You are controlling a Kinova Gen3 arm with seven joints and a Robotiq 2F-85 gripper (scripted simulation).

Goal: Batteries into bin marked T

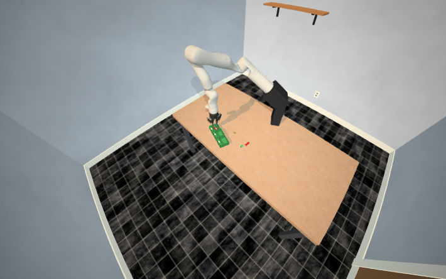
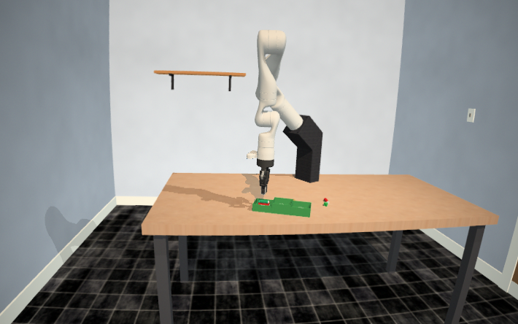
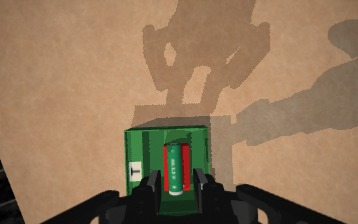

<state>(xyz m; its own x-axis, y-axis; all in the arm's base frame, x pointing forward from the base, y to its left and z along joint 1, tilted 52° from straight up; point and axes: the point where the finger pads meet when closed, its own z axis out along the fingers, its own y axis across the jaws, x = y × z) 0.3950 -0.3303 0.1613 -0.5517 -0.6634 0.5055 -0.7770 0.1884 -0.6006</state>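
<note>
Now: hand 60 mm above the green cylindrical battery. Round my hand: joined green bins 60 mm ahead, 70 mm to the left, 70 mm below; then red 9 V battery 10 mm ahead, 10 mm to the left, 70 mm below; then small yellow nut 40 mm behind, 180 mm to the left, 80 mm below.
</note>
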